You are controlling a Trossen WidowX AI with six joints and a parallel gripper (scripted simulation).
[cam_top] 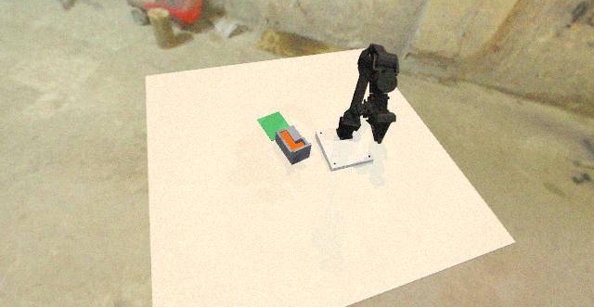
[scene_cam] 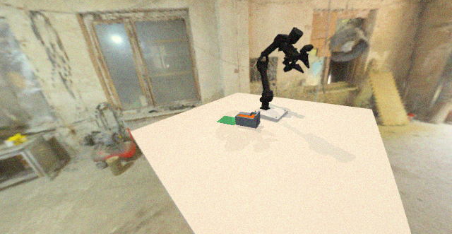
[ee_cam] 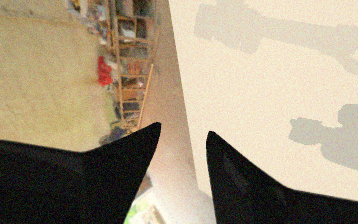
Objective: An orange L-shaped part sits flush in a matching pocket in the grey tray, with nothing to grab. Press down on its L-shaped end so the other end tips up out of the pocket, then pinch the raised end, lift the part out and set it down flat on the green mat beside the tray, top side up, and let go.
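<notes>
Now: the orange L-shaped part 18 cm ahead of my gripper tip, 27 cm to the right of it and 29 cm below it. The rest, counted from my gripper tip: green mat: 22 cm ahead, 43 cm to the right, 35 cm below.
</notes>
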